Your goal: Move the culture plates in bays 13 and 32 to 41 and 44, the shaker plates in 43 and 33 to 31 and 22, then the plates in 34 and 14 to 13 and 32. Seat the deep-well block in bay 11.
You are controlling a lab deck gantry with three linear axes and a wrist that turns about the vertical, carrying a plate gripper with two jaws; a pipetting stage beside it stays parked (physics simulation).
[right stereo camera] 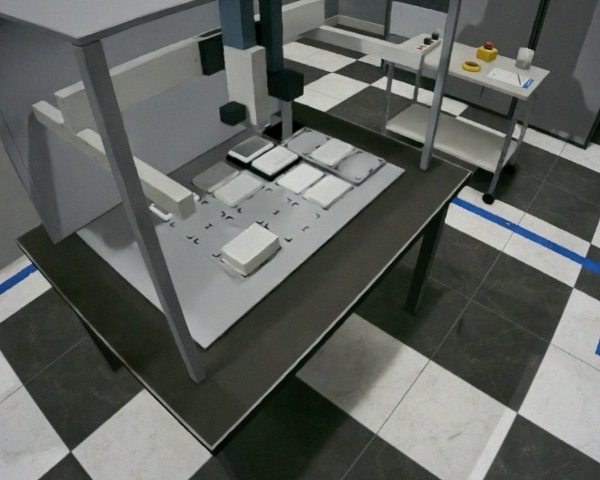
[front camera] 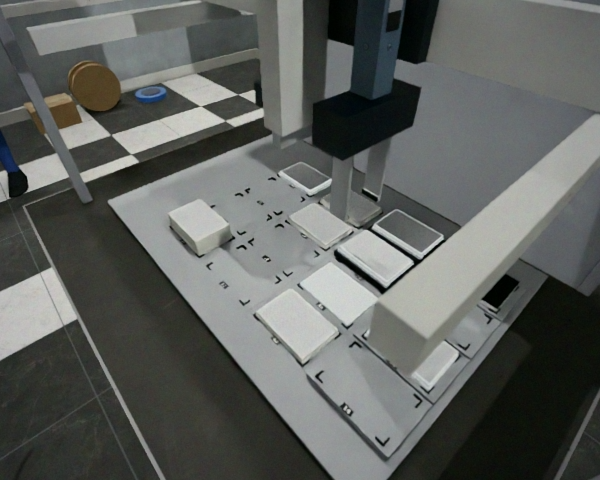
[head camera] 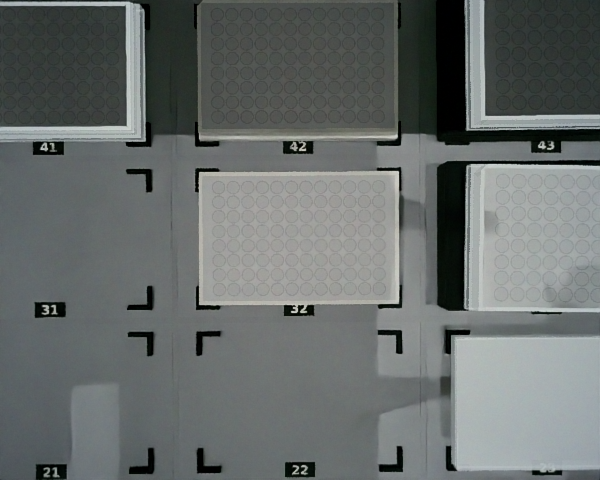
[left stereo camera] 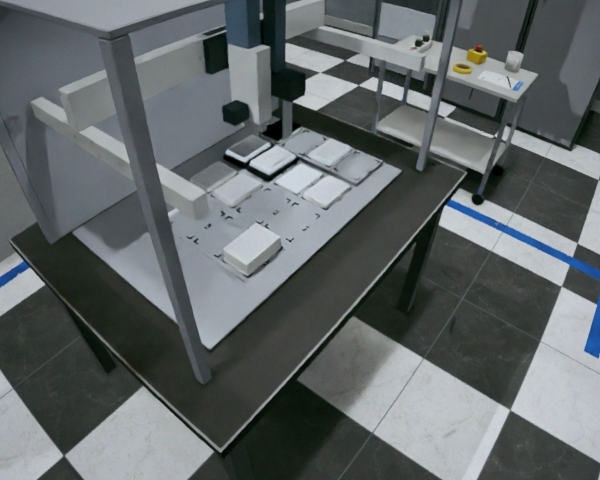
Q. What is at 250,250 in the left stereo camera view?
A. A deep-well block.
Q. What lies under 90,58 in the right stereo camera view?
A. A frame post.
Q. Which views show the blank white plate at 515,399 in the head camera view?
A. The right stereo camera view, the front camera view, the head camera view and the left stereo camera view: all of them.
